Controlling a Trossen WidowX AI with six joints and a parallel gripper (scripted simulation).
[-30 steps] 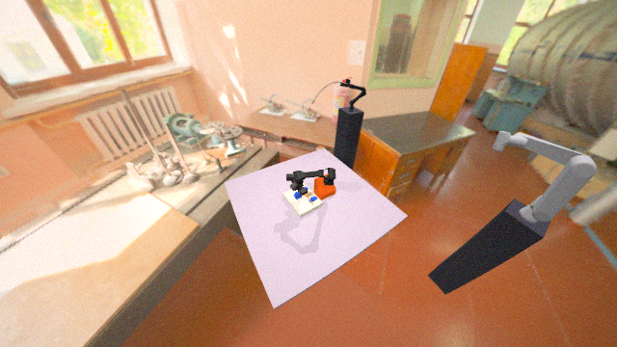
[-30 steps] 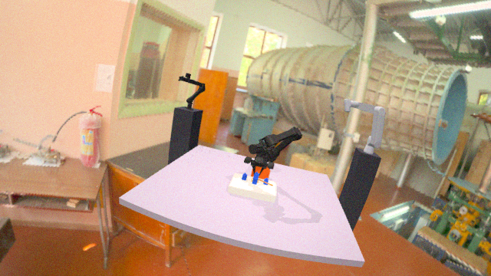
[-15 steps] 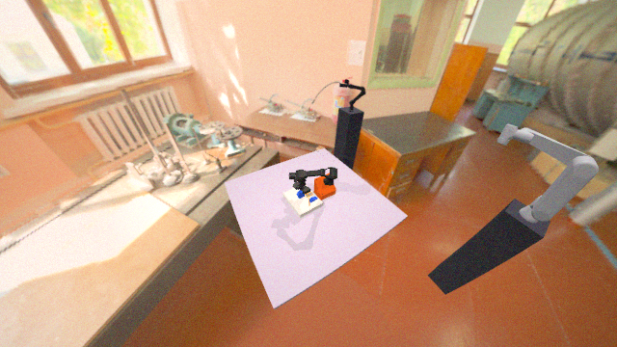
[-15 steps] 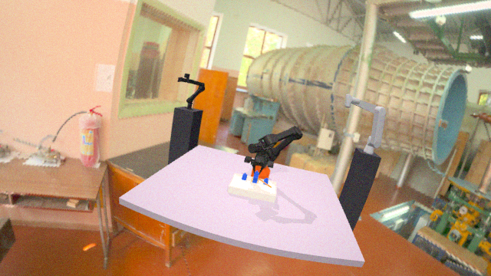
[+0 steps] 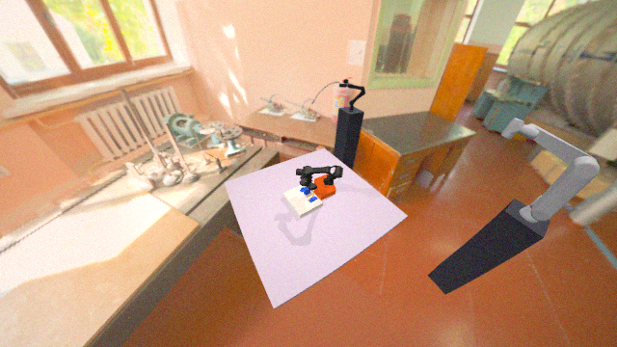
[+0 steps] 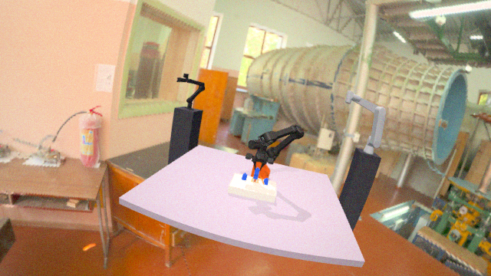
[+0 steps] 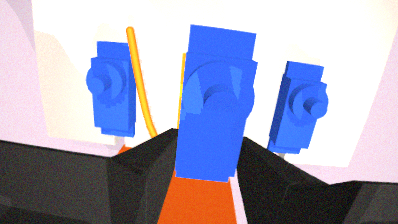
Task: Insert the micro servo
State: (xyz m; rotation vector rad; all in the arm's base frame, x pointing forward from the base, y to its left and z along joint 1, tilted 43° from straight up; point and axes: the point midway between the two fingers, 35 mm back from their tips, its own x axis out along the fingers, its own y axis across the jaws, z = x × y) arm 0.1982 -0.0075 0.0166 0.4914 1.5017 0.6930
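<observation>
The white robot deck is 11 cm ahead of my gripper tip, 1 cm to the left of it and 10 cm below it.
</observation>
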